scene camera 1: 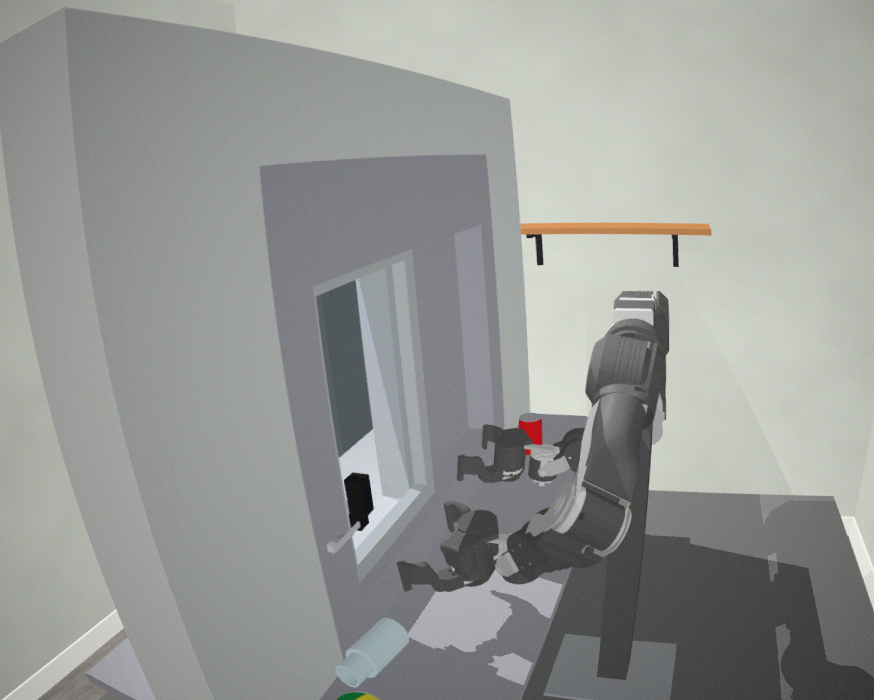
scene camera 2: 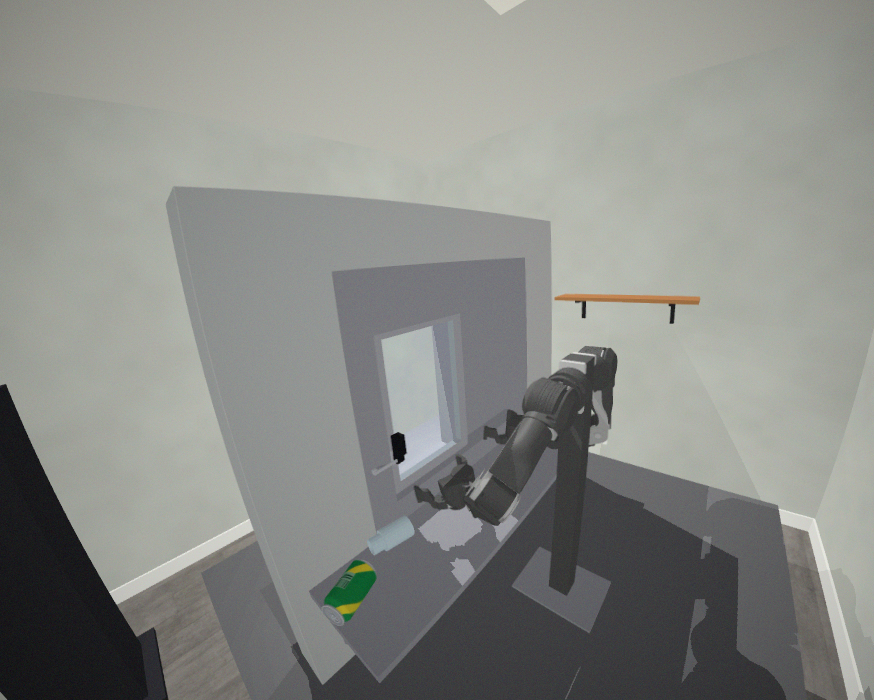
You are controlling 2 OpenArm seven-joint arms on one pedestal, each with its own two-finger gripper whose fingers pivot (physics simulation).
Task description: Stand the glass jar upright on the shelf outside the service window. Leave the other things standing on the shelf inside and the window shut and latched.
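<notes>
The pale blue glass jar (scene camera 1: pixel 375 650) (scene camera 2: pixel 391 535) lies on its side on the inside shelf (scene camera 1: pixel 455 670) (scene camera 2: pixel 408 605), close to the wall. A green and yellow can (scene camera 1: pixel 357 697) (scene camera 2: pixel 351 589) lies near it at the shelf's end. A red can (scene camera 1: pixel 530 428) stands at the far end, partly behind the right arm. The window frame (scene camera 1: pixel 315 350) (scene camera 2: pixel 379 393) has a bar handle (scene camera 1: pixel 342 538) (scene camera 2: pixel 384 467); whether the window is latched is unclear. My left gripper (scene camera 1: pixel 430 545) (scene camera 2: pixel 440 479) is open and empty before the window's lower part. My right gripper (scene camera 1: pixel 474 452) (scene camera 2: pixel 499 425) is open and empty beyond it.
The thick grey wall (scene camera 1: pixel 182 291) (scene camera 2: pixel 255 328) surrounds the window. A black block (scene camera 1: pixel 358 497) (scene camera 2: pixel 398 446) is beside the handle. A pale surface (scene camera 2: pixel 421 446) shows through the opening. The dark pedestal post (scene camera 1: pixel 623 583) (scene camera 2: pixel 569 510) stands beside the shelf. An orange wall shelf (scene camera 1: pixel 616 228) (scene camera 2: pixel 627 298) hangs behind.
</notes>
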